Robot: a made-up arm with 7 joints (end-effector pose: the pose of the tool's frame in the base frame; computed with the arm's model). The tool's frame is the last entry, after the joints.
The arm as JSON. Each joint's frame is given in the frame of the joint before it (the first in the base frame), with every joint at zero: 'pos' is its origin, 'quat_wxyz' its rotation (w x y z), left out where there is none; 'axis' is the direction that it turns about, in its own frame. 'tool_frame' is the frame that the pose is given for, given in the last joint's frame.
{
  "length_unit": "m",
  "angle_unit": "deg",
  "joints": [
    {
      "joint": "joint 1",
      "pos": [
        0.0,
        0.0,
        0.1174
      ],
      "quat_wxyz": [
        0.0,
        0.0,
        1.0,
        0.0
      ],
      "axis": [
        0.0,
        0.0,
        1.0
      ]
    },
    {
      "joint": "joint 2",
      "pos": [
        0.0,
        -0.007,
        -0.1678
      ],
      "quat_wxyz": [
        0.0,
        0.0,
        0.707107,
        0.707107
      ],
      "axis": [
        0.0,
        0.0,
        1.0
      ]
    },
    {
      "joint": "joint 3",
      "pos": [
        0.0,
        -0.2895,
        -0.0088
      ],
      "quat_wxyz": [
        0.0,
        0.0,
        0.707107,
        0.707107
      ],
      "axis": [
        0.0,
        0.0,
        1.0
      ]
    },
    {
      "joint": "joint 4",
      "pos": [
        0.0,
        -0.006,
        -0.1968
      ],
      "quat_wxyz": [
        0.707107,
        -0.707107,
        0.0,
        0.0
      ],
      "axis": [
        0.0,
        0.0,
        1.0
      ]
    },
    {
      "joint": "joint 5",
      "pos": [
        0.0,
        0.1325,
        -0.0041
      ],
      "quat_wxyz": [
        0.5,
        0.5,
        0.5,
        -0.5
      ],
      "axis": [
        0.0,
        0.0,
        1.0
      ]
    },
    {
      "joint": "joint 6",
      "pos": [
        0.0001,
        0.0,
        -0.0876
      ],
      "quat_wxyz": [
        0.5,
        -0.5,
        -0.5,
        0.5
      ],
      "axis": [
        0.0,
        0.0,
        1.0
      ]
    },
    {
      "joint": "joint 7",
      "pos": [
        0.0,
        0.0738,
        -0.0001
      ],
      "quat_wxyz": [
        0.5,
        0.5,
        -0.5,
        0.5
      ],
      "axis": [
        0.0,
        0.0,
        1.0
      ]
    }
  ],
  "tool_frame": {
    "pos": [
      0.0,
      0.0,
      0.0
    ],
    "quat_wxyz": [
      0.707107,
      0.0,
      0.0,
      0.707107
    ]
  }
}
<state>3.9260 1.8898 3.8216 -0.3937 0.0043 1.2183 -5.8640</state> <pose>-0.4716 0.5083 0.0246 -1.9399 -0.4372 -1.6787</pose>
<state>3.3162 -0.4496 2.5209 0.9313 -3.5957 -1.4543 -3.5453</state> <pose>0.4216 0.0916 0.7254 -0.8025 0.0596 3.0950</pose>
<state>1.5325 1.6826 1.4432 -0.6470 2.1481 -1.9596 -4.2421</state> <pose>0.1007 -0.6504 0.1757 0.5352 0.1921 1.1234</pose>
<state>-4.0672 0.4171 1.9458 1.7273 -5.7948 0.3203 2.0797</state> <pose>-0.2518 0.1174 0.7201 0.6752 -1.3144 1.1509</pose>
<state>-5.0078 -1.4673 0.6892 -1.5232 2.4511 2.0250 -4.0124</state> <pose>-0.0721 0.4591 0.1523 -1.4407 0.2842 -0.4502</pose>
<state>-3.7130 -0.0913 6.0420 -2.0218 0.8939 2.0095 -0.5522</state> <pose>0.1088 0.2141 0.7096 -2.5959 -0.5694 -1.4985</pose>
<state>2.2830 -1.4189 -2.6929 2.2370 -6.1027 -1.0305 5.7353</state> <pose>0.3309 0.2487 0.1266 0.0878 0.5707 -2.6246</pose>
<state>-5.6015 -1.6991 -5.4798 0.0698 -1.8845 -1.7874 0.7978</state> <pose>-0.5881 0.3526 0.1662 1.0399 -0.5323 3.0819</pose>
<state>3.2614 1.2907 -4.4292 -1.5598 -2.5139 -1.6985 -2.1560</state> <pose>-0.5490 -0.1360 0.4291 2.9144 -0.6153 0.3140</pose>
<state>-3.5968 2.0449 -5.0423 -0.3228 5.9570 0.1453 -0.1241</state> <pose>-0.6003 -0.3616 -0.0354 0.9304 0.7571 1.7643</pose>
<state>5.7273 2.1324 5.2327 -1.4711 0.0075 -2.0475 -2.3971</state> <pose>0.4541 0.0618 0.1246 1.9238 -0.0610 1.7532</pose>
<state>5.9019 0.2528 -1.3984 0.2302 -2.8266 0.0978 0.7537</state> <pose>0.1799 0.1178 1.0298 -3.0914 -0.2784 -2.4163</pose>
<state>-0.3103 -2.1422 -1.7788 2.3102 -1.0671 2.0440 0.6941</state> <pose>-0.2607 0.0090 0.0437 0.8894 -0.5790 -1.9875</pose>
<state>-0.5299 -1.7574 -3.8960 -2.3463 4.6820 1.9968 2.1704</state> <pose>-0.3380 -0.1581 0.3543 2.1756 -0.9356 2.7965</pose>
